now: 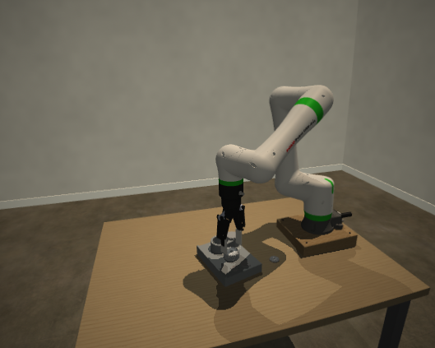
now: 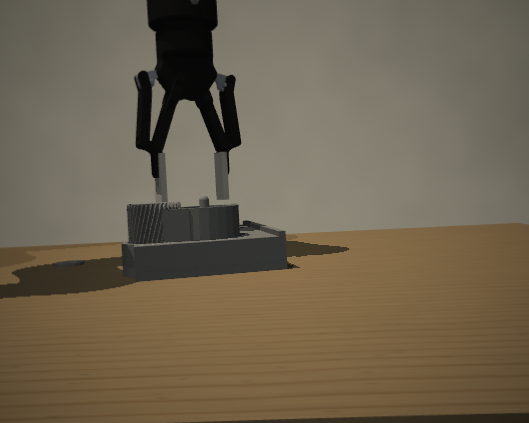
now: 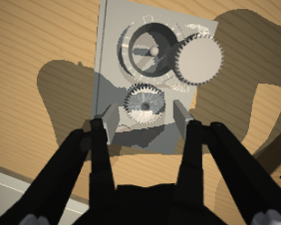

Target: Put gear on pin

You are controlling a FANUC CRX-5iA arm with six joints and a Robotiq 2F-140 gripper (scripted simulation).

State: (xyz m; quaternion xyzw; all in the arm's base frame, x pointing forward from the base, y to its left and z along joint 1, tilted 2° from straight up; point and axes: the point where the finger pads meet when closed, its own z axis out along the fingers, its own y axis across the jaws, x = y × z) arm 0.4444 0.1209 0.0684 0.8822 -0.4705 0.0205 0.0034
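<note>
My hand is 5 cm above the gear.
</note>
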